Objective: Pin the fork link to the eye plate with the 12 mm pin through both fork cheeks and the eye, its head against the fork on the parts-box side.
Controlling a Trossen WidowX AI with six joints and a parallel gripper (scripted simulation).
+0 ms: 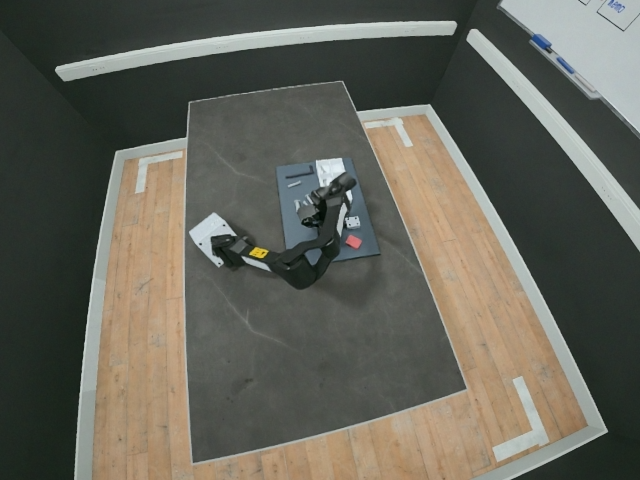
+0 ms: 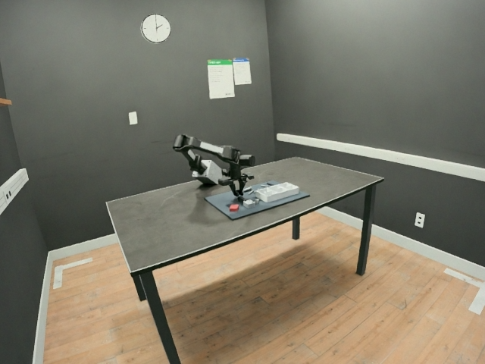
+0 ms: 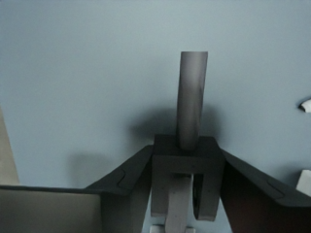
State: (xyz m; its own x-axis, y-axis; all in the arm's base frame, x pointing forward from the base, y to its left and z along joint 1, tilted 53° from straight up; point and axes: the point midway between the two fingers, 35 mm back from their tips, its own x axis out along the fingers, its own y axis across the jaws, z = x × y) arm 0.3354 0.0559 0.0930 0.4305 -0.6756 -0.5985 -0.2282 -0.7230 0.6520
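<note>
Right now my hand is 5 cm above the eye plate, 4 cm short of it and 1 cm to the left of it. Round my hand: grey block: 11 cm ahead, 5 cm below, 3 cm to the right; red block: 10 cm to the right, 8 cm ahead, 6 cm below; blue-grey mat: 9 cm to the left, 7 cm below, 5 cm ahead.
</note>
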